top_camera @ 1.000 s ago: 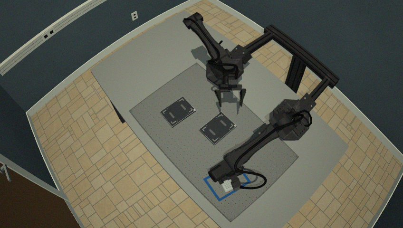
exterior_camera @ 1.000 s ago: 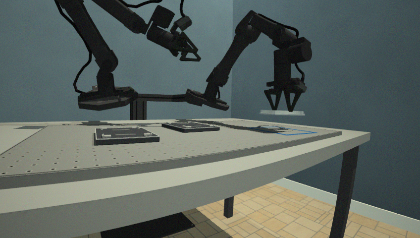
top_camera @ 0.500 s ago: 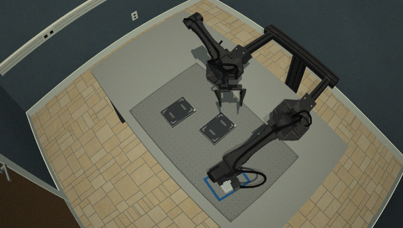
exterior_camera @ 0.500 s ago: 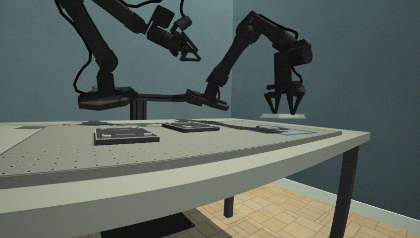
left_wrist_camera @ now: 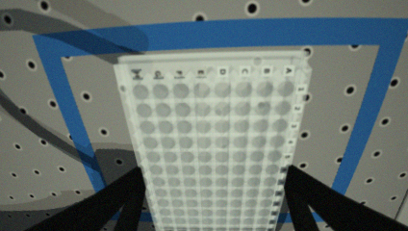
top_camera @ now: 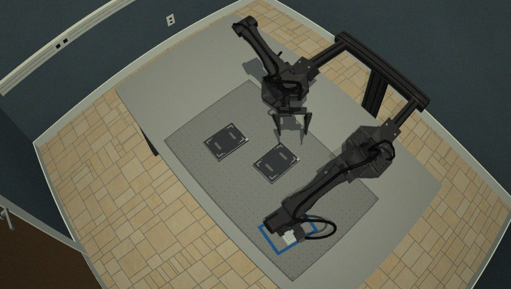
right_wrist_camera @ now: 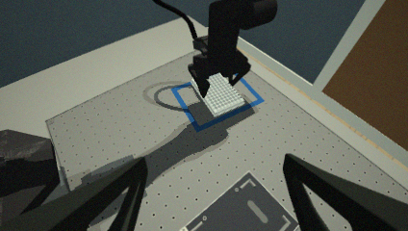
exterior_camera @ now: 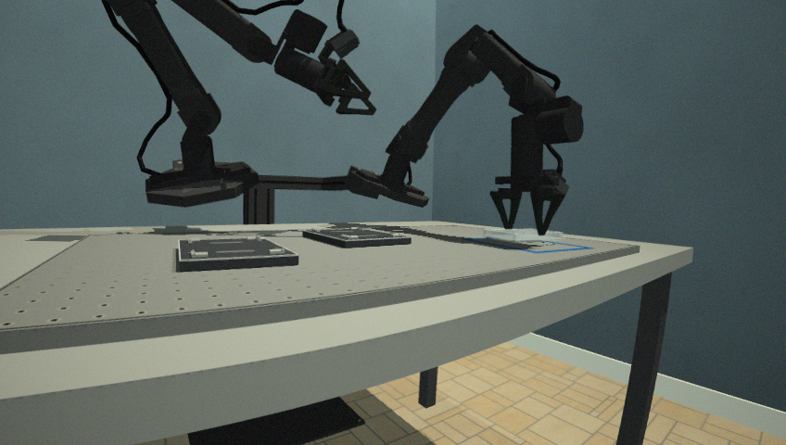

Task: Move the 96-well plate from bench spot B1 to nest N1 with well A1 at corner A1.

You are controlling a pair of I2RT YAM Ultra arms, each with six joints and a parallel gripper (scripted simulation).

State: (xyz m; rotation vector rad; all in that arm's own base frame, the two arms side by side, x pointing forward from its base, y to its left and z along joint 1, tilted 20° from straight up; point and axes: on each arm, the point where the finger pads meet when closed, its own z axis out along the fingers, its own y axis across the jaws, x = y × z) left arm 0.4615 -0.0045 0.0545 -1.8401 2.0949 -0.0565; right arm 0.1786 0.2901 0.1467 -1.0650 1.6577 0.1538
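The 96-well plate is 1 cm below my left hand. Also, from my left hand: A1 label: 25 cm behind, 18 cm to the right, 2 cm below.
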